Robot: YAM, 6 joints.
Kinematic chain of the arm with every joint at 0, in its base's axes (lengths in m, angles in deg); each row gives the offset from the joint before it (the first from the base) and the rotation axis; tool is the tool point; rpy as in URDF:
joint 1: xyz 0 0 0.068 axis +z
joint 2: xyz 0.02 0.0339 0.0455 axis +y
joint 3: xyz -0.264 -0.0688 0 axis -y
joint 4: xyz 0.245 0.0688 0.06 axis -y
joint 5: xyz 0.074 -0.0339 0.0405 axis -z
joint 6: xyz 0.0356 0 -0.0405 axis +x
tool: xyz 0 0 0 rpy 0 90 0
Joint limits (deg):
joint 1: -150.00..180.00
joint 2: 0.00..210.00
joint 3: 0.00..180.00
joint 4: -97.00..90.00
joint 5: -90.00..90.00
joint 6: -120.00..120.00
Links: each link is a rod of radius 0.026 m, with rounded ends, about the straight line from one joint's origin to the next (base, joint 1, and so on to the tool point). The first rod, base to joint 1, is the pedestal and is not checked.
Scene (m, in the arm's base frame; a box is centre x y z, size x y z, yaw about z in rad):
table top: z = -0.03
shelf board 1: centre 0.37 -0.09 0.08 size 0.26 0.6 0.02 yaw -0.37
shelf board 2: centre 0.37 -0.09 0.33 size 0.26 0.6 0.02 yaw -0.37
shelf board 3: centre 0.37 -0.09 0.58 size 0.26 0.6 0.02 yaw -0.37
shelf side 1: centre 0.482 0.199 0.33 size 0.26 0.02 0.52 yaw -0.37
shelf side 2: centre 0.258 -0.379 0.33 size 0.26 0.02 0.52 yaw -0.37
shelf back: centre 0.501 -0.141 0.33 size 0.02 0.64 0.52 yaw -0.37
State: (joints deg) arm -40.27 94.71 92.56 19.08 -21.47 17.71
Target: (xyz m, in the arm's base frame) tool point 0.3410 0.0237 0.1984
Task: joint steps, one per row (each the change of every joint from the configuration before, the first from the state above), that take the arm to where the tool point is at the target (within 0.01 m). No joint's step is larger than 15 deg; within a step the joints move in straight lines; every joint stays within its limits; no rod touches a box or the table.
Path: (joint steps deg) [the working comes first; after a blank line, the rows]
Joints at the target: 1.27 92.65 51.26 5.59 -26.90 17.71
Straight joint move there: touches shelf board 2.

1: 12.47 -13.92 -12.25 -0.57 -14.12 1.04
2: 12.47 -13.92 -12.25 -0.58 -14.12 1.04
3: 12.47 -13.91 -12.25 -0.57 -14.12 1.04
4: 6.67 2.55 -9.02 -8.50 10.27 -1.04
5: 6.68 2.55 -9.02 -8.50 10.28 -1.04
6: 6.68 2.55 -9.02 -8.50 10.28 -1.04
7: -5.30 10.68 7.50 4.58 2.03 0.00
8: -5.30 10.68 7.51 4.57 2.04 0.00
9: -5.30 10.68 7.50 4.58 2.03 0.00

